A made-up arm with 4 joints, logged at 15 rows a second.
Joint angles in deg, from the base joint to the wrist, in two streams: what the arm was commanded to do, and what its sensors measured. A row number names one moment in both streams.
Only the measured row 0 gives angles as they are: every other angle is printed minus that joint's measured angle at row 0.
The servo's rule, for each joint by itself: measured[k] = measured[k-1] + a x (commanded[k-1-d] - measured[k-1]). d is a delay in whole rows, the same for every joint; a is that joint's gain. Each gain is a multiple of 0.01, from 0.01 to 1. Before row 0 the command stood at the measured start. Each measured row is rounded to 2 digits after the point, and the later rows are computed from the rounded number. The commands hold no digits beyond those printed.
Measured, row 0:
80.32, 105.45, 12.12, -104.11
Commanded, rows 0 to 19:
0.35, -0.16, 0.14, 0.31
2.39, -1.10, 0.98, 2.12
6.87, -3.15, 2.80, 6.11
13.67, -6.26, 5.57, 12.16
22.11, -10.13, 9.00, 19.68
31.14, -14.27, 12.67, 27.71
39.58, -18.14, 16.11, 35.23
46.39, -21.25, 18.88, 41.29
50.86, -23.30, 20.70, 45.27
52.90, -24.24, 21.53, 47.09
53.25, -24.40, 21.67, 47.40
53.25, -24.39, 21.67, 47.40
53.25, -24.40, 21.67, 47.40
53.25, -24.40, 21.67, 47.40
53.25, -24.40, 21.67, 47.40
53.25, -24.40, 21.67, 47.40
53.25, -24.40, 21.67, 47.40
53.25, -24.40, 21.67, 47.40
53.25, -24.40, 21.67, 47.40
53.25, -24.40, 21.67, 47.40
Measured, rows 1 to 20:
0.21, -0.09, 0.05, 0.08
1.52, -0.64, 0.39, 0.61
4.73, -2.00, 1.28, 2.04
10.09, -4.30, 2.87, 4.67
17.30, -7.45, 5.14, 8.57
25.60, -11.13, 7.93, 13.55
33.99, -14.92, 10.96, 19.19
41.43, -18.34, 13.89, 24.94
47.09, -21.02, 16.41, 30.23
50.58, -22.76, 18.30, 34.61
52.18, -23.65, 19.55, 37.94
52.82, -24.05, 20.33, 40.40
53.08, -24.24, 20.83, 42.22
53.18, -24.33, 21.14, 43.57
53.22, -24.37, 21.34, 44.57
53.24, -24.39, 21.46, 45.31
53.25, -24.40, 21.54, 45.85
53.25, -24.40, 21.59, 46.25
53.25, -24.40, 21.62, 46.55
53.25, -24.40, 21.64, 46.77
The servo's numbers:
d 0
a 0.60 0.54 0.37 0.26

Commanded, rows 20 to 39:
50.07, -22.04, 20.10, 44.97
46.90, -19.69, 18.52, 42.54
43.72, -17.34, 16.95, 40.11
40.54, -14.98, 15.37, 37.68
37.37, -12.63, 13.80, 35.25
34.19, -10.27, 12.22, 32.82
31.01, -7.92, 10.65, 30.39
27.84, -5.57, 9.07, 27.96
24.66, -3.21, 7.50, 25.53
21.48, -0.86, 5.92, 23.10
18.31, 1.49, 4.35, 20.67
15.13, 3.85, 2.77, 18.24
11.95, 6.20, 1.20, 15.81
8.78, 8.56, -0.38, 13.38
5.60, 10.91, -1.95, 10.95
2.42, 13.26, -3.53, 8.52
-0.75, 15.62, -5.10, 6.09
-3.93, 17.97, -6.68, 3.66
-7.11, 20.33, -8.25, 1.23
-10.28, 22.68, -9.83, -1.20
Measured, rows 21 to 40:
51.34, -23.13, 21.07, 46.30
48.68, -21.27, 20.13, 45.32
45.70, -19.15, 18.95, 43.97
42.60, -16.90, 17.63, 42.33
39.46, -14.59, 16.21, 40.49
36.30, -12.26, 14.73, 38.50
33.13, -9.92, 13.22, 36.39
29.96, -7.57, 11.68, 34.20
26.78, -5.22, 10.13, 31.95
23.60, -2.87, 8.57, 29.65
20.43, -0.52, 7.01, 27.32
17.25, 1.84, 5.44, 24.96
14.07, 4.19, 3.87, 22.58
10.90, 6.55, 2.30, 20.19
7.72, 8.90, 0.73, 17.79
4.54, 11.25, -0.85, 15.38
1.37, 13.61, -2.42, 12.96
-1.81, 15.96, -4.00, 10.54
-4.99, 18.32, -5.57, 8.12
-8.16, 20.67, -7.15, 5.70

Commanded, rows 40 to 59:
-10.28, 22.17, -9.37, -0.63
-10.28, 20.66, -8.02, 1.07
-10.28, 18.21, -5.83, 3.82
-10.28, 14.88, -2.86, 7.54
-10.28, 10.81, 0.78, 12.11
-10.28, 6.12, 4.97, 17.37
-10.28, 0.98, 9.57, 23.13
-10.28, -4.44, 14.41, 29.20
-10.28, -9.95, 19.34, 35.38
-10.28, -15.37, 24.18, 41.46
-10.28, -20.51, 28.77, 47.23
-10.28, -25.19, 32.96, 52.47
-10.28, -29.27, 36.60, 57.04
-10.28, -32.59, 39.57, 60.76
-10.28, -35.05, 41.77, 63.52
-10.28, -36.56, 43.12, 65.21
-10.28, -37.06, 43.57, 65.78
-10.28, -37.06, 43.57, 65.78
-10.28, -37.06, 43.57, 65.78
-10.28, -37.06, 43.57, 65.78
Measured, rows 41 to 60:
-9.43, 21.48, -7.97, 4.05
-9.94, 21.04, -7.99, 3.28
-10.14, 19.51, -7.19, 3.42
-10.22, 17.01, -5.59, 4.49
-10.26, 13.66, -3.23, 6.47
-10.27, 9.59, -0.20, 9.30
-10.28, 4.94, 3.41, 12.90
-10.28, -0.13, 7.48, 17.14
-10.28, -5.43, 11.87, 21.88
-10.28, -10.80, 16.42, 26.97
-10.28, -16.04, 20.99, 32.24
-10.28, -20.98, 25.42, 37.50
-10.28, -25.46, 29.56, 42.58
-10.28, -29.31, 33.26, 47.31
-10.28, -32.41, 36.41, 51.52
-10.28, -34.65, 38.89, 55.08
-10.28, -35.95, 40.62, 57.86
-10.28, -36.55, 41.71, 59.92
-10.28, -36.83, 42.40, 61.44
-10.28, -36.95, 42.83, 62.57

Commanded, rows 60 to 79:
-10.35, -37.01, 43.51, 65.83
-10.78, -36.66, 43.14, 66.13
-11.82, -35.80, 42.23, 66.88
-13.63, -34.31, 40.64, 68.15
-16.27, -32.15, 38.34, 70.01
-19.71, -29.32, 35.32, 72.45
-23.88, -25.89, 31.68, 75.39
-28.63, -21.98, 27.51, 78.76
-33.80, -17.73, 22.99, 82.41
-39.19, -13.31, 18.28, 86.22
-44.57, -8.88, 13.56, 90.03
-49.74, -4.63, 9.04, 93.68
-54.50, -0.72, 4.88, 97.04
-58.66, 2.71, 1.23, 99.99
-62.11, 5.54, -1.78, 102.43
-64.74, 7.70, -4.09, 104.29
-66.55, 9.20, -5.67, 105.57
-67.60, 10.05, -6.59, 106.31
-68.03, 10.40, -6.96, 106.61
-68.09, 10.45, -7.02, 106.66
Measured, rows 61 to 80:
-10.32, -36.98, 43.08, 63.42
-10.60, -36.81, 43.10, 64.12
-11.33, -36.26, 42.78, 64.84
-12.71, -35.21, 41.99, 65.70
-14.85, -33.56, 40.64, 66.82
-17.77, -31.27, 38.67, 68.28
-21.44, -28.36, 36.08, 70.13
-25.75, -24.91, 32.91, 72.37
-30.58, -21.03, 29.24, 74.98
-35.75, -16.86, 25.18, 77.90
-41.04, -12.55, 20.88, 81.05
-46.26, -8.27, 16.50, 84.33
-51.20, -4.19, 12.20, 87.63
-55.68, -0.46, 8.14, 90.84
-59.54, 2.78, 4.47, 93.85
-62.66, 5.44, 1.30, 96.56
-64.99, 7.47, -1.28, 98.90
-66.56, 8.86, -3.24, 100.83
-67.44, 9.69, -4.62, 102.33
-67.83, 10.10, -5.51, 103.46

